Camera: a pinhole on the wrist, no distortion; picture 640 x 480 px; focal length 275.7 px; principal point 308.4 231.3 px. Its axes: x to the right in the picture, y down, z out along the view. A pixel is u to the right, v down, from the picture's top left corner.
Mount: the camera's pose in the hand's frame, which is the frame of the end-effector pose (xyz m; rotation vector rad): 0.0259 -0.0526 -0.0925 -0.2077 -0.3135 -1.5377
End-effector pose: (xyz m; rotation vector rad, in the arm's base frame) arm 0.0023 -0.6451 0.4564 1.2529 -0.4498 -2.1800
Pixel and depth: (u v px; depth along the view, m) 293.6 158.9 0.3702
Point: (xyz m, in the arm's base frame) -0.1442 -0.6484 0.6897
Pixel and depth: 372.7 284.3 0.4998
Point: -0.3970 -0.7012 0.6116
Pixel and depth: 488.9 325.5 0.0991
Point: -0.0649 -0.6160 0.3889
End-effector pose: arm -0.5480 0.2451 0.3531 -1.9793 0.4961 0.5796
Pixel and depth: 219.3 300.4 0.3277
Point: -0.6038 0.3348 0.1175
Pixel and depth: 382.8 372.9 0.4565
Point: -0.4307 0.5793 0.0673
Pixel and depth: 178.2 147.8 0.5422
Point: -0.9556 0.3934 0.0717
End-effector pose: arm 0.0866 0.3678 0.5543 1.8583 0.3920 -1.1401
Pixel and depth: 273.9 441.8 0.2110
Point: 0.1472 0.2246 0.4160
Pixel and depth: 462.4 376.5 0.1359
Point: 0.0466 0.3423 0.4283
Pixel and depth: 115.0 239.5 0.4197
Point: 0.2120 -0.0029 0.7015
